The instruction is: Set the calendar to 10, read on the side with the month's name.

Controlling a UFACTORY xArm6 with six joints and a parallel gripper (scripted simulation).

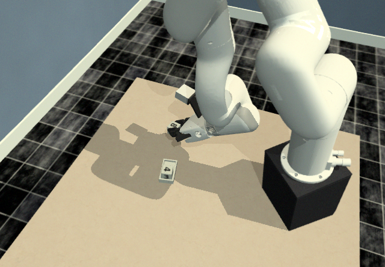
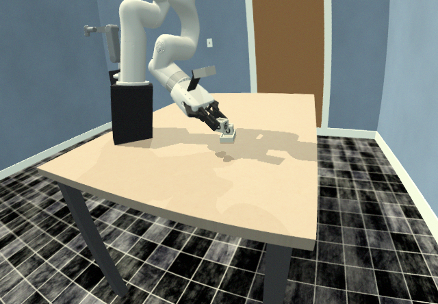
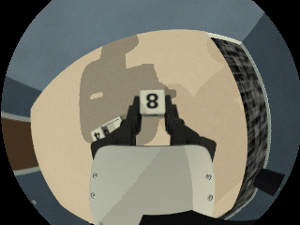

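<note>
My gripper is now 1 cm to the left of the white cube, 1 cm short of it and 1 cm above it. From my hand the other things lie so: tray 10 cm to the left, 8 cm below, 1 cm ahead.
</note>
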